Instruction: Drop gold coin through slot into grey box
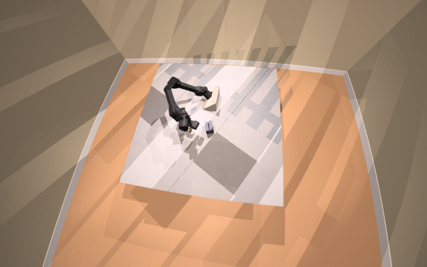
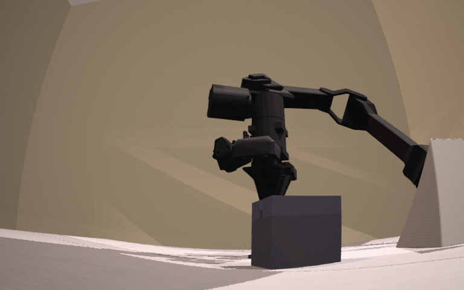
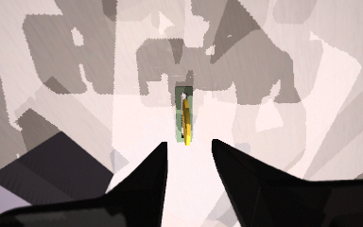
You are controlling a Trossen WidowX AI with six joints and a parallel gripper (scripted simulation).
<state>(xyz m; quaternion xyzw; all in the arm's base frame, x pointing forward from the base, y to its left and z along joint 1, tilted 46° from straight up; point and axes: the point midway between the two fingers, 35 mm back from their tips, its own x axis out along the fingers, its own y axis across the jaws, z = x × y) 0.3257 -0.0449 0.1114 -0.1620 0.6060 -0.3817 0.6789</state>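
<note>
Now: gripper tip 50 mm above the coin.
</note>
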